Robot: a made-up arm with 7 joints. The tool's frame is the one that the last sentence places. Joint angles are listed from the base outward.
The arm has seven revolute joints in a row. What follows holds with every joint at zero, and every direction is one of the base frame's.
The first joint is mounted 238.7 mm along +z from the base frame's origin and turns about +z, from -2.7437 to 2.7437 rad.
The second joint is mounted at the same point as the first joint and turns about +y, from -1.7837 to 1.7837 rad.
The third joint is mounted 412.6 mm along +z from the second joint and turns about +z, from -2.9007 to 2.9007 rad.
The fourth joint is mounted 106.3 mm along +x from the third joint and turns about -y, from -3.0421 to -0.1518 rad.
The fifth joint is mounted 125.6 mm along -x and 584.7 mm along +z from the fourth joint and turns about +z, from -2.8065 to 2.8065 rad.
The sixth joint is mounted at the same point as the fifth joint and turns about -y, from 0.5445 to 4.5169 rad.
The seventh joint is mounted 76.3 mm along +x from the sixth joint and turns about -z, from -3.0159 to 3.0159 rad.
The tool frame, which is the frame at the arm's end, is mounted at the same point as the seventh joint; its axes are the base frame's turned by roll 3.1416, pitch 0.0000 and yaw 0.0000 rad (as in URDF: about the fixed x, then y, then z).
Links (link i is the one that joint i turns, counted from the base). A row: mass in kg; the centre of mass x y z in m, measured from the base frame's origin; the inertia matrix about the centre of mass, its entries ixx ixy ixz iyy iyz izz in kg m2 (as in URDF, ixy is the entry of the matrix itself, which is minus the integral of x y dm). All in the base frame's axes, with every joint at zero. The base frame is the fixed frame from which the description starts. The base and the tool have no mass.
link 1: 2.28; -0.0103 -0.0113 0.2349; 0.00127 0 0 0.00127 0 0.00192
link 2: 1.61; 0.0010 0.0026 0.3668; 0.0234 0 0 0.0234 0 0.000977
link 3: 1.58; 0.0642 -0.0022 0.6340; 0.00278 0 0 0.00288 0 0.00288
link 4: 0.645; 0.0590 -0.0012 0.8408; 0.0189 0 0.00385 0.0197 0 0.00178
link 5: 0.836; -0.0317 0.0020 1.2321; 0.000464 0 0 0.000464 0 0.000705
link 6: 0.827; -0.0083 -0.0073 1.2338; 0.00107 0 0 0.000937 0 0.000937
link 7: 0.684; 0.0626 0.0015 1.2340; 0.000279 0 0 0.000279 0 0.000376
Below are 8 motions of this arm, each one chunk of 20 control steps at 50 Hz.
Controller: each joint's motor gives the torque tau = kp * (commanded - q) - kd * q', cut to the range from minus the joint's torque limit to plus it. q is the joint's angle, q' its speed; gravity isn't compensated. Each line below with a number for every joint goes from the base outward.
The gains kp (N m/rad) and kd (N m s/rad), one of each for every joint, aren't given. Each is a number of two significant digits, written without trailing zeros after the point. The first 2 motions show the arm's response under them.
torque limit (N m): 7.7 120 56 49 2 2 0.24
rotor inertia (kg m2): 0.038 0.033 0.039 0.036 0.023 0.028 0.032
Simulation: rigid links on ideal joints. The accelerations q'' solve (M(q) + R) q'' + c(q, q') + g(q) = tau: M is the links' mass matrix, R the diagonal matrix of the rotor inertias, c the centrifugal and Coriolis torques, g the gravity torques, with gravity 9.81 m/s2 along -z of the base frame. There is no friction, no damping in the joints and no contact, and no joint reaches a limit. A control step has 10 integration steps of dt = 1/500 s. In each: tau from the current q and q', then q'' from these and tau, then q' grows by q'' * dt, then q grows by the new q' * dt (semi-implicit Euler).
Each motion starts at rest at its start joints. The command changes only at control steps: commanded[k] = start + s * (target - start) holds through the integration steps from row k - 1 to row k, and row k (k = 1, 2, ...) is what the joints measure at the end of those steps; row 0 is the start. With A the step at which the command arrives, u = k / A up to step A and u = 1 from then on. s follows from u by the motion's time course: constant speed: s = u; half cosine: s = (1 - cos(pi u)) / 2; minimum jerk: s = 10 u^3 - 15 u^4 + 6 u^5; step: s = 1 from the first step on.
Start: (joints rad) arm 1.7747 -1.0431 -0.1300 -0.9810 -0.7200 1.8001 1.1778
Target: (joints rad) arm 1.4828 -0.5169 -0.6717 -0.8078 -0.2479 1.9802 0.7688
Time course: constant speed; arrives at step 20
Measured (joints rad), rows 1 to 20:
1: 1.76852 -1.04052 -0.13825 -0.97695 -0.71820 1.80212 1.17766
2: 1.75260 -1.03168 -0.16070 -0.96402 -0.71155 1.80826 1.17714
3: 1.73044 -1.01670 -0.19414 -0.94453 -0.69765 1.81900 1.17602
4: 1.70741 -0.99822 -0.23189 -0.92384 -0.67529 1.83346 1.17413
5: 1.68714 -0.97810 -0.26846 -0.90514 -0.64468 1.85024 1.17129
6: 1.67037 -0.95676 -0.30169 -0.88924 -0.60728 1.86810 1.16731
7: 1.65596 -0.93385 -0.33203 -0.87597 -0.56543 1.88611 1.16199
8: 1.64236 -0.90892 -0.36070 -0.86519 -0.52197 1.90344 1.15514
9: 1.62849 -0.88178 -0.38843 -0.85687 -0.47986 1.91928 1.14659
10: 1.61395 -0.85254 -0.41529 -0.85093 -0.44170 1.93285 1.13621
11: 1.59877 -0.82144 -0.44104 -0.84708 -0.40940 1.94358 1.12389
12: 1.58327 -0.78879 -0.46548 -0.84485 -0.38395 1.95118 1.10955
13: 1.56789 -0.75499 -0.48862 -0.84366 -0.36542 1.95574 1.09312
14: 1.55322 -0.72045 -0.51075 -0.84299 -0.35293 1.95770 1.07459
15: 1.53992 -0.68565 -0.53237 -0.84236 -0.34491 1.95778 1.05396
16: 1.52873 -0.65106 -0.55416 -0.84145 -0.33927 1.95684 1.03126
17: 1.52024 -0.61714 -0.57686 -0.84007 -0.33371 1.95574 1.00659
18: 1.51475 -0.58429 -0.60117 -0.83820 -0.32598 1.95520 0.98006
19: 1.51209 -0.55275 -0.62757 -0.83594 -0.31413 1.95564 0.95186
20: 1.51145 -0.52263 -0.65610 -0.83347 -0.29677 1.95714 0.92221
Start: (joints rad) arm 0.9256 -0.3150 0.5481 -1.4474 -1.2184 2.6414 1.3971
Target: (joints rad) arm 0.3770 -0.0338 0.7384 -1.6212 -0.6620 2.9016 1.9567
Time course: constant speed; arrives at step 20
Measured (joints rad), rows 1 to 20:
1: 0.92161 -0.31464 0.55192 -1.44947 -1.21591 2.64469 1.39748
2: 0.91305 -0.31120 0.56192 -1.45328 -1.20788 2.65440 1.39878
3: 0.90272 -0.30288 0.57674 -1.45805 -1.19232 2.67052 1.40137
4: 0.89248 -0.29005 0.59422 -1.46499 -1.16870 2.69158 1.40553
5: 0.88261 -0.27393 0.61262 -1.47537 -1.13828 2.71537 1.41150
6: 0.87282 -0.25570 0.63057 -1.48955 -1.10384 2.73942 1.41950
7: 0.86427 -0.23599 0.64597 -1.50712 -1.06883 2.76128 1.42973
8: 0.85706 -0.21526 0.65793 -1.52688 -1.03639 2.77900 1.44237
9: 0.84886 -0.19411 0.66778 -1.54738 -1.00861 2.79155 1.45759
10: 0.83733 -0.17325 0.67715 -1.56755 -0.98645 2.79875 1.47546
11: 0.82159 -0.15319 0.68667 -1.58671 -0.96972 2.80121 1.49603
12: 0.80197 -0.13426 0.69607 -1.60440 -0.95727 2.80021 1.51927
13: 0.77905 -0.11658 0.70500 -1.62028 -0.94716 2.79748 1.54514
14: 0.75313 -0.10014 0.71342 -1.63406 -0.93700 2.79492 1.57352
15: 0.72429 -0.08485 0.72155 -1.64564 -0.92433 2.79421 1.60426
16: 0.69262 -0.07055 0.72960 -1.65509 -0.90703 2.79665 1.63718
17: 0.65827 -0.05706 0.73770 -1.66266 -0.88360 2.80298 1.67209
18: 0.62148 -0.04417 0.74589 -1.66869 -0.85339 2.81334 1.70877
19: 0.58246 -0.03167 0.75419 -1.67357 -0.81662 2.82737 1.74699
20: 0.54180 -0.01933 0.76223 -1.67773 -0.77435 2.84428 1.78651
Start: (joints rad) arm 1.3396 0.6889 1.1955 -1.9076 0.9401 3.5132 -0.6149
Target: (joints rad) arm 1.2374 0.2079 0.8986 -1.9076 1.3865 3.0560 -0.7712
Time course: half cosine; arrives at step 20
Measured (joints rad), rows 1 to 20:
1: 1.34071 0.69087 1.19356 -1.90868 0.94005 3.51296 -0.61493
2: 1.34457 0.69241 1.18566 -1.91246 0.94144 3.51054 -0.61502
3: 1.35117 0.68929 1.17043 -1.91966 0.94735 3.50331 -0.61521
4: 1.35936 0.68005 1.14940 -1.93023 0.96121 3.48919 -0.61560
5: 1.36761 0.66483 1.12535 -1.94339 0.98598 3.46702 -0.61627
6: 1.37469 0.64424 1.10083 -1.95778 1.02339 3.43666 -0.61733
7: 1.37986 0.61873 1.07744 -1.97181 1.07341 3.39891 -0.61886
8: 1.38278 0.58866 1.05586 -1.98400 1.13416 3.35531 -0.62094
9: 1.38334 0.55450 1.03615 -1.99315 1.20206 3.30797 -0.62359
10: 1.38148 0.51703 1.01813 -1.99848 1.27232 3.25927 -0.62684
11: 1.37717 0.47726 1.00150 -1.99969 1.33957 3.21163 -0.63072
12: 1.37043 0.43641 0.98593 -1.99687 1.39861 3.16716 -0.63525
13: 1.36135 0.39575 0.97115 -1.99047 1.44521 3.12752 -0.64050
14: 1.35012 0.35657 0.95700 -1.98120 1.47653 3.09379 -0.64654
15: 1.33691 0.32003 0.94346 -1.96996 1.49111 3.06648 -0.65346
16: 1.32192 0.28720 0.93070 -1.95768 1.48964 3.04574 -0.66132
17: 1.30539 0.25902 0.91903 -1.94522 1.47446 3.03145 -0.67018
18: 1.28756 0.23628 0.90886 -1.93334 1.44914 3.02338 -0.68004
19: 1.26875 0.21964 0.90062 -1.92262 1.41794 3.02128 -0.69083
20: 1.24935 0.20963 0.89475 -1.91349 1.38512 3.02482 -0.70243

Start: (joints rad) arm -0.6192 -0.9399 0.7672 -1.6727 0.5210 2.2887 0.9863
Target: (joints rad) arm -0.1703 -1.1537 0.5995 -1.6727 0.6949 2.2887 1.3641
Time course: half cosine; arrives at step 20
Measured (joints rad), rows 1 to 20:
1: -0.61938 -0.94326 0.76731 -1.67704 0.52166 2.28891 0.98638
2: -0.61949 -0.94959 0.76890 -1.68554 0.52417 2.28898 0.98678
3: -0.61923 -0.95647 0.77248 -1.69482 0.52887 2.28780 0.98771
4: -0.61856 -0.96364 0.77719 -1.70354 0.53548 2.28418 0.98940
5: -0.61733 -0.97189 0.78153 -1.71154 0.54341 2.27721 0.99207
6: -0.61511 -0.98197 0.78399 -1.71893 0.55220 2.26665 0.99597
7: -0.61196 -0.99445 0.78343 -1.72538 0.56168 2.25305 1.00137
8: -0.60838 -1.00942 0.77921 -1.73011 0.57194 2.23775 1.00856
9: -0.60465 -1.02644 0.77116 -1.73241 0.58315 2.22266 1.01782
10: -0.60053 -1.04470 0.75951 -1.73197 0.59542 2.20985 1.02939
11: -0.59539 -1.06334 0.74473 -1.72898 0.60872 2.20119 1.04345
12: -0.58840 -1.08161 0.72753 -1.72404 0.62291 2.19802 1.06013
13: -0.57857 -1.09895 0.70879 -1.71798 0.63768 2.20093 1.07945
14: -0.56487 -1.11494 0.68960 -1.71164 0.65265 2.20969 1.10138
15: -0.54625 -1.12925 0.67110 -1.70574 0.66733 2.22331 1.12580
16: -0.52171 -1.14165 0.65446 -1.70078 0.68124 2.24022 1.15251
17: -0.49046 -1.15196 0.64074 -1.69702 0.69380 2.25847 1.18121
18: -0.45188 -1.16001 0.63081 -1.69453 0.70448 2.27604 1.21152
19: -0.40566 -1.16570 0.62525 -1.69319 0.71272 2.29104 1.24299
20: -0.35202 -1.16899 0.62424 -1.69277 0.71798 2.30197 1.27507

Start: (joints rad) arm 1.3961 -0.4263 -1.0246 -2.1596 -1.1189 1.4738 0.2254
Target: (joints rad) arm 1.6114 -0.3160 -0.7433 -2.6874 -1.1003 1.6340 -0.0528
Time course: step
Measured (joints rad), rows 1 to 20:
1: 1.32113 -0.40295 -0.96092 -2.18499 -1.11467 1.48997 0.22478
2: 1.15606 -0.37007 -0.81368 -2.24882 -1.10666 1.53045 0.22309
3: 1.02231 -0.35607 -0.69147 -2.33304 -1.10029 1.59095 0.22016
4: 0.98555 -0.35520 -0.66156 -2.43078 -1.09642 1.66276 0.21591
5: 1.02104 -0.34970 -0.70479 -2.53344 -1.09337 1.72885 0.20987
6: 1.07825 -0.32879 -0.76887 -2.63144 -1.09020 1.77002 0.20132
7: 1.12460 -0.29663 -0.81157 -2.72120 -1.08725 1.77187 0.18974
8: 1.15471 -0.26682 -0.81882 -2.79994 -1.08624 1.73123 0.17467
9: 1.18238 -0.25210 -0.80313 -2.86731 -1.08775 1.66021 0.15592
10: 1.22600 -0.25460 -0.78553 -2.92178 -1.09106 1.57735 0.13364
11: 1.29365 -0.26780 -0.77600 -2.95984 -1.09449 1.49751 0.10826
12: 1.38215 -0.28298 -0.77242 -2.97778 -1.09614 1.42540 0.08032
13: 1.47337 -0.29343 -0.76299 -2.97402 -1.09503 1.36564 0.05034
14: 1.55658 -0.29679 -0.74897 -2.94853 -1.09148 1.32318 0.01892
15: 1.63327 -0.29441 -0.74094 -2.90228 -1.08639 1.30021 -0.01321
16: 1.70221 -0.29064 -0.74015 -2.84170 -1.08171 1.29901 -0.04499
17: 1.75755 -0.29025 -0.73952 -2.77837 -1.08022 1.32446 -0.07519
18: 1.79784 -0.29486 -0.73555 -2.72131 -1.08337 1.38094 -0.10281
19: 1.82563 -0.30359 -0.72908 -2.67603 -1.09061 1.46762 -0.12719
20: 1.84474 -0.31410 -0.72234 -2.64472 -1.09961 1.57041 -0.14793

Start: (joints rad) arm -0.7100 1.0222 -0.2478 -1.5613 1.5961 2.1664 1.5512
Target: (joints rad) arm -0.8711 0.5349 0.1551 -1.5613 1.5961 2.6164 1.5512
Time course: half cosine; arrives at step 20
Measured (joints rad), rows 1 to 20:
1: -0.71068 1.02527 -0.24683 -1.55983 1.59572 2.16653 1.55115
2: -0.71389 1.03016 -0.24172 -1.56005 1.59407 2.16669 1.55084
3: -0.72093 1.03259 -0.23016 -1.56616 1.59162 2.16718 1.55013
4: -0.73177 1.03041 -0.21222 -1.57909 1.59041 2.16886 1.54898
5: -0.74552 1.02301 -0.18949 -1.59736 1.59305 2.17295 1.54743
6: -0.76105 1.01045 -0.16387 -1.61845 1.60166 2.18088 1.54558
7: -0.77745 0.99278 -0.13678 -1.63974 1.61717 2.19409 1.54352
8: -0.79404 0.96995 -0.10908 -1.65896 1.63902 2.21375 1.54134
9: -0.81033 0.94192 -0.08117 -1.67429 1.66527 2.24050 1.53912
10: -0.82593 0.90888 -0.05327 -1.68437 1.69291 2.27426 1.53690
11: -0.84047 0.87129 -0.02553 -1.68826 1.71829 2.31408 1.53475
12: -0.85362 0.82997 0.00183 -1.68551 1.73768 2.35820 1.53270
13: -0.86510 0.78598 0.02856 -1.67628 1.74775 2.40428 1.53079
14: -0.87468 0.74057 0.05431 -1.66123 1.74607 2.44974 1.52906
15: -0.88217 0.69505 0.07863 -1.64155 1.73151 2.49225 1.52757
16: -0.88738 0.65084 0.10096 -1.61873 1.70439 2.53011 1.52635
17: -0.89010 0.60932 0.12069 -1.59433 1.66656 2.56250 1.52543
18: -0.89009 0.57192 0.13715 -1.56985 1.62112 2.58943 1.52483
19: -0.88712 0.54004 0.14974 -1.54652 1.57205 2.61150 1.52455
20: -0.88098 0.51501 0.15794 -1.52528 1.52370 2.62946 1.52458

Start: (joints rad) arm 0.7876 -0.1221 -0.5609 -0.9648 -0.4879 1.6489 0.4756
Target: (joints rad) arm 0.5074 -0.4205 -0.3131 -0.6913 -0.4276 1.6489 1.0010
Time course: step
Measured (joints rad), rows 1 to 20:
1: 0.69813 -0.15313 -0.45633 -1.00676 -0.48206 1.63457 0.47742
2: 0.62491 -0.22602 -0.34538 -1.09212 -0.46921 1.60264 0.48199
3: 0.61074 -0.30269 -0.29018 -1.16221 -0.45203 1.56195 0.48866
4: 0.62354 -0.35609 -0.26865 -1.17973 -0.43262 1.51805 0.49714
5: 0.65071 -0.37774 -0.26883 -1.13361 -0.41307 1.47254 0.50743
6: 0.68460 -0.36986 -0.28393 -1.02731 -0.39514 1.42595 0.51956
7: 0.71674 -0.35188 -0.30305 -0.89396 -0.38162 1.38768 0.53381
8: 0.73260 -0.35623 -0.30464 -0.79590 -0.37645 1.37700 0.55068
9: 0.72221 -0.38129 -0.29098 -0.73719 -0.37857 1.39860 0.57007
10: 0.67514 -0.41230 -0.28413 -0.69923 -0.38400 1.45259 0.59169
11: 0.60730 -0.44214 -0.30017 -0.67085 -0.39224 1.52988 0.61590
12: 0.54801 -0.47007 -0.33173 -0.64792 -0.40429 1.61428 0.64359
13: 0.50956 -0.49620 -0.36021 -0.62819 -0.41792 1.69181 0.67546
14: 0.48977 -0.51908 -0.37323 -0.60925 -0.42892 1.75385 0.71180
15: 0.47911 -0.53605 -0.37079 -0.59031 -0.43372 1.79940 0.75246
16: 0.46875 -0.54545 -0.35975 -0.57317 -0.43107 1.83240 0.79655
17: 0.45453 -0.54757 -0.34658 -0.56075 -0.42222 1.85658 0.84291
18: 0.43618 -0.54365 -0.33479 -0.55520 -0.41013 1.87428 0.89043
19: 0.41290 -0.53489 -0.32666 -0.55771 -0.39789 1.88602 0.93802
20: 0.38594 -0.52231 -0.32128 -0.56766 -0.38846 1.89053 0.98469

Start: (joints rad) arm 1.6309 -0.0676 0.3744 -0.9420 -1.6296 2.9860 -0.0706
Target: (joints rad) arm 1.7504 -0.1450 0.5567 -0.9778 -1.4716 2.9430 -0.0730
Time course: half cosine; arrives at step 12
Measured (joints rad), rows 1 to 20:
1: 1.62994 -0.06817 0.37527 -0.94481 -1.63045 2.98855 -0.07064
2: 1.62686 -0.06865 0.37914 -0.95046 -1.63318 2.99472 -0.07081
3: 1.62160 -0.06887 0.38699 -0.95797 -1.63712 3.00231 -0.07121
4: 1.61492 -0.06935 0.39874 -0.96739 -1.64093 3.00895 -0.07191
5: 1.60799 -0.07057 0.41389 -0.97859 -1.64325 3.01265 -0.07301
6: 1.60124 -0.07283 0.43249 -0.99103 -1.64291 3.01218 -0.07457
7: 1.59391 -0.07643 0.45505 -1.00403 -1.63904 3.00721 -0.07664
8: 1.58815 -0.08135 0.47921 -1.01664 -1.63141 2.99821 -0.07920
9: 1.58786 -0.08711 0.50137 -1.02766 -1.62038 2.98629 -0.08225
10: 1.59611 -0.09306 0.51914 -1.03598 -1.60678 2.97287 -0.08573
11: 1.61488 -0.09851 0.53135 -1.04092 -1.59172 2.95948 -0.08956
12: 1.64105 -0.10329 0.54062 -1.04240 -1.57633 2.94770 -0.09360
13: 1.66937 -0.10800 0.55002 -1.04124 -1.56167 2.93896 -0.09767
14: 1.69826 -0.11314 0.55926 -1.03844 -1.54869 2.93423 -0.10159
15: 1.72658 -0.11892 0.56791 -1.03463 -1.53808 2.93395 -0.10519
16: 1.75342 -0.12528 0.57568 -1.03007 -1.53017 2.93802 -0.10836
17: 1.77801 -0.13196 0.58237 -1.02483 -1.52487 2.94589 -0.11099
18: 1.79977 -0.13866 0.58782 -1.01900 -1.52164 2.95658 -0.11302
19: 1.81927 -0.14499 0.59124 -1.01274 -1.51971 2.96886 -0.11438
20: 1.83821 -0.15034 0.59164 -1.00618 -1.51820 2.98132 -0.11508

